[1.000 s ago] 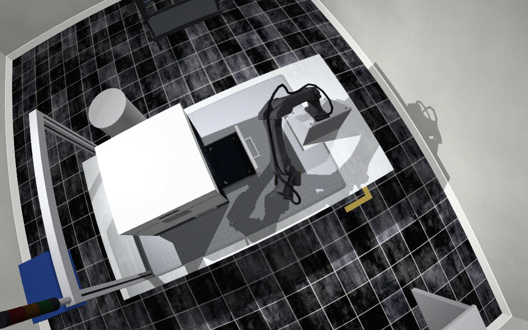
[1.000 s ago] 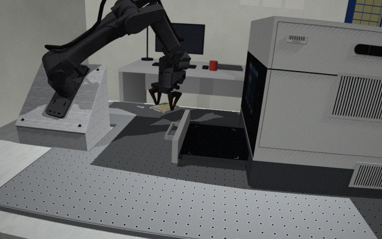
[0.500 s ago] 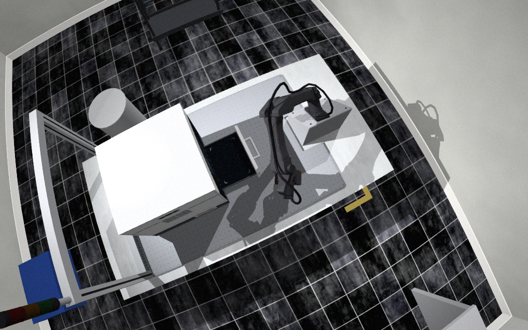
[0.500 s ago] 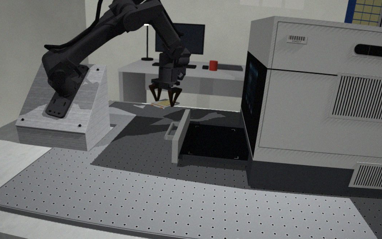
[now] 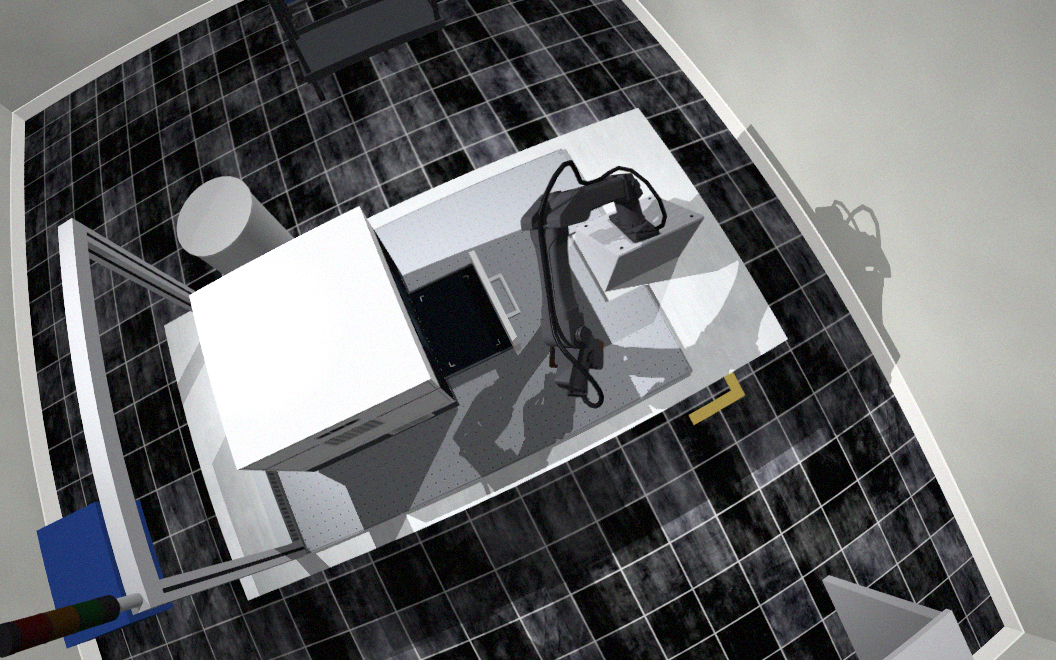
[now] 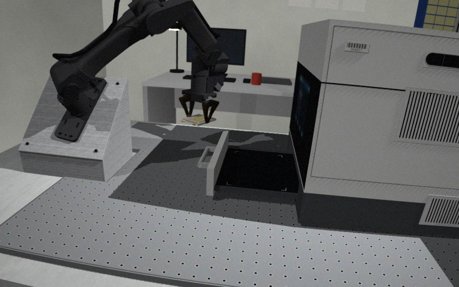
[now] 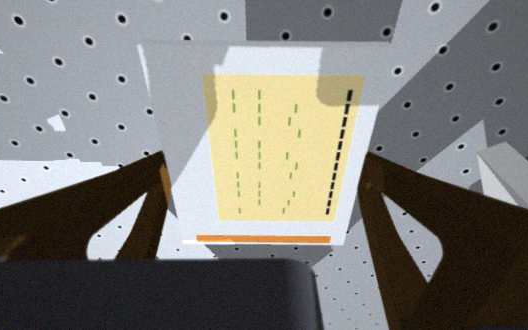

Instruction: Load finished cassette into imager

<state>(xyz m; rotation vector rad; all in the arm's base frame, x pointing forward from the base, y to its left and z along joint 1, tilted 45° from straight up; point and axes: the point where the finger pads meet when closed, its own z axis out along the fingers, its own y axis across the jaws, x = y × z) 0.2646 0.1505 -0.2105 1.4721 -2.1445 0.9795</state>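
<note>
Now: hand 25 cm short of the drawer, 21 cm to the left of it and 5 cm above it. The rest, counted from my hand: finished cassette right at my hand; then frame rail 90 cm ahead, 50 cm above, 14 cm to the right.
</note>
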